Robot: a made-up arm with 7 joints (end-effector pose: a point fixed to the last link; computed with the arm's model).
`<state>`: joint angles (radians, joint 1 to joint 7).
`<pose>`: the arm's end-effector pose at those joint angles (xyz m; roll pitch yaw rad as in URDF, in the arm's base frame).
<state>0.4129 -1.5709 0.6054 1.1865 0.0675 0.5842 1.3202</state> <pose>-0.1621 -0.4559 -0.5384 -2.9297 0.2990 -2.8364</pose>
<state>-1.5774 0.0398 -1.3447 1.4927 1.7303 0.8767 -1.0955</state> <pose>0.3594 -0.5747 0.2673 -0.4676 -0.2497 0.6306</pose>
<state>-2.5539 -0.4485 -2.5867 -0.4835 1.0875 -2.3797 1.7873</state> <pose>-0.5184 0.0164 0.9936 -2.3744 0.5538 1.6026</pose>
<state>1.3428 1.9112 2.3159 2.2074 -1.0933 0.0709 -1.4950</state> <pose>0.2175 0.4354 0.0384 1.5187 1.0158 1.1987</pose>
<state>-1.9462 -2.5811 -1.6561 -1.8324 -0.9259 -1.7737 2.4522</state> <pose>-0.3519 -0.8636 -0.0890 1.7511 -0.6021 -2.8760</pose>
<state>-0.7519 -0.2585 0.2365 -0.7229 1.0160 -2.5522 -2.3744</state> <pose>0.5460 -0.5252 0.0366 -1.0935 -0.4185 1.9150</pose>
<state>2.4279 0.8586 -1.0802 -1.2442 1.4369 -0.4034 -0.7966</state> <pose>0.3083 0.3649 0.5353 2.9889 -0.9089 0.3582</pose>
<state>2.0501 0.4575 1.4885 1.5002 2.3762 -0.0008 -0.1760</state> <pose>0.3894 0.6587 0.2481 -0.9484 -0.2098 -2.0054</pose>
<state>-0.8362 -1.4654 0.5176 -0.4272 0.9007 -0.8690 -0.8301</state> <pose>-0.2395 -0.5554 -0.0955 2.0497 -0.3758 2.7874</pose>
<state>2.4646 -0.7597 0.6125 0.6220 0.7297 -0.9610 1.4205</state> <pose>0.3821 0.3865 0.5231 -1.4094 1.2059 -0.8012</pose>
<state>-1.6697 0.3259 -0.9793 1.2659 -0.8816 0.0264 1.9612</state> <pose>-0.1953 -0.5007 0.3589 -0.0167 0.6321 -1.6109</pose>
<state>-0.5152 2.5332 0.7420 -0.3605 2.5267 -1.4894 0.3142</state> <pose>-0.2642 0.3002 -0.5292 -2.0376 -0.9051 0.8654</pose>
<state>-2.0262 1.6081 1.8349 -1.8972 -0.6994 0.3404 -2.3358</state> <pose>0.1713 -0.3255 0.2380 2.0909 0.2637 0.7131</pose>
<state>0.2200 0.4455 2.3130 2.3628 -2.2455 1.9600 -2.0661</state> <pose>0.3429 -0.1785 -0.1742 -2.5379 -0.9690 -2.6139</pose>
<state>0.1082 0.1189 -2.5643 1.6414 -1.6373 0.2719 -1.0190</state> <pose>0.0704 -0.0003 -0.3269 -2.1643 1.1310 1.0659</pose>
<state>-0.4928 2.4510 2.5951 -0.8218 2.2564 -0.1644 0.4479</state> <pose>0.2074 -0.1378 -0.0503 -0.6041 0.1378 -2.3700</pose>
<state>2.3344 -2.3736 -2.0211 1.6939 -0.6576 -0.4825 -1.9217</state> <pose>-0.2404 0.5533 0.5152 2.7382 -0.5274 0.4056</pose>
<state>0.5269 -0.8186 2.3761 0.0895 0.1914 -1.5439 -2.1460</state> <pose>-0.2006 -0.1097 -0.6223 0.3749 -0.9603 -1.6246</pose>
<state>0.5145 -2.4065 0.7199 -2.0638 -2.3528 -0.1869 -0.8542</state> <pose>-0.4326 0.3247 -0.3214 -0.8750 -0.7840 0.2569</pose>
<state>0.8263 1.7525 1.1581 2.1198 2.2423 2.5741 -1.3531</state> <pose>0.5552 0.5244 -0.0921 2.8116 0.4833 -0.0495</pose>
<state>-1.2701 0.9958 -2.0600 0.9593 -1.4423 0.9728 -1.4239</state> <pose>0.2513 -0.4408 -0.1807 1.5777 0.6697 -1.6236</pose>
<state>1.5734 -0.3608 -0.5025 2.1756 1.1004 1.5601 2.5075</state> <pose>0.7654 0.3557 -0.1013 -2.7279 0.9438 -1.3645</pose>
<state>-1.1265 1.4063 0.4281 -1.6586 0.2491 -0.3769 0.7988</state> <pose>0.6253 -0.6744 0.1106 -0.4461 0.6588 0.0035</pose>
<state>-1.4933 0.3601 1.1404 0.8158 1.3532 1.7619 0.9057</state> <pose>0.0420 -0.4115 0.8366 -0.2616 -0.3313 -2.0581</pose>
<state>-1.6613 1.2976 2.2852 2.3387 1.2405 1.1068 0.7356</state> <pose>0.6777 -0.3276 0.1643 1.1319 -0.2306 1.7899</pose>
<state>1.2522 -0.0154 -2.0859 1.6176 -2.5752 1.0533 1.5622</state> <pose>0.1958 0.3917 -0.6003 1.7820 0.0176 0.2327</pose>
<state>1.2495 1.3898 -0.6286 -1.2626 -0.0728 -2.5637 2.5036</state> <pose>-0.0095 0.2193 -0.2952 0.5097 0.4771 -0.3045</pose>
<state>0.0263 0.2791 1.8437 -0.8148 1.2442 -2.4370 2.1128</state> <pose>0.8155 -0.5365 -0.3738 -0.2153 -1.3489 1.4696</pose>
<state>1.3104 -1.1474 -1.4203 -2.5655 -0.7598 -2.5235 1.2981</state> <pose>-0.4273 0.3066 0.2016 -2.0171 0.2151 2.2462</pose>
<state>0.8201 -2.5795 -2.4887 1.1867 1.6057 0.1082 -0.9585</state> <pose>-0.0580 0.3922 -0.2752 0.9029 -0.2620 -1.6510</pose>
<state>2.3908 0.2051 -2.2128 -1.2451 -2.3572 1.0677 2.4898</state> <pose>0.5912 0.6581 0.3660 0.2573 0.7277 2.0831</pose>
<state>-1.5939 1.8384 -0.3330 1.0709 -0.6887 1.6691 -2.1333</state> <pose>0.3629 -0.7052 0.0557 -1.9930 0.4535 -0.5020</pose>
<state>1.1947 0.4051 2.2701 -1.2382 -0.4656 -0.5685 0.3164</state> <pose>-0.1312 0.6382 -0.2141 0.4307 0.3795 -2.2551</pose>
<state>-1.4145 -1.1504 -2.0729 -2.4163 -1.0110 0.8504 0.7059</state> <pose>0.3865 -0.6038 0.1685 0.6395 0.1794 1.4203</pose>
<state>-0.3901 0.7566 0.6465 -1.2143 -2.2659 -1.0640 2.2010</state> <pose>0.5507 -0.9300 -0.6456 2.1060 -1.0733 -2.0815</pose>
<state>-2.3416 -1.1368 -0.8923 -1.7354 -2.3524 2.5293 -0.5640</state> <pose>0.2069 -0.2305 0.6264 -2.8621 0.0272 -0.7672</pose>
